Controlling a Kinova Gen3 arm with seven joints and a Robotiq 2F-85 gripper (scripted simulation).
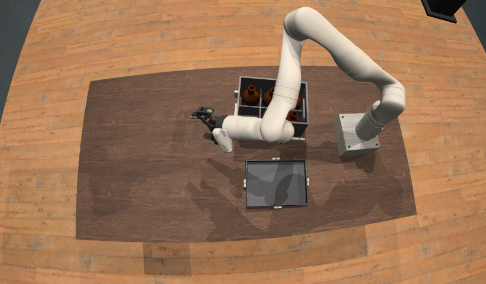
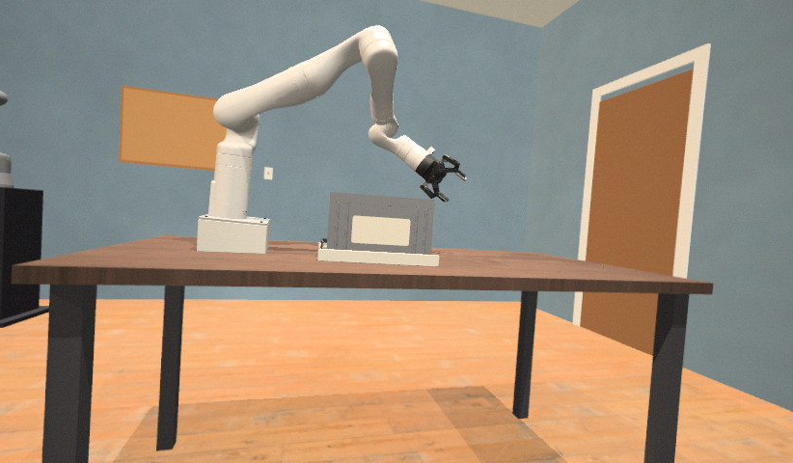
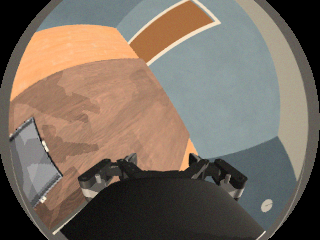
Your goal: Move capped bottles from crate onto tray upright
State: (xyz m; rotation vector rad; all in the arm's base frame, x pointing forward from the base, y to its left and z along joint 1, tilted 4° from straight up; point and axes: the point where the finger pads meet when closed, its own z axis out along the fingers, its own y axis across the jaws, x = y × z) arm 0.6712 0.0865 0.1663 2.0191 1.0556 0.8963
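Now: the capped bottle 260 mm behind my hand, 100 mm to the right of it and 140 mm below it. From my hand the other things lie so: grey tray: 300 mm behind, 140 mm to the left, 210 mm below; then crate: 260 mm behind, 150 mm to the right, 140 mm below.
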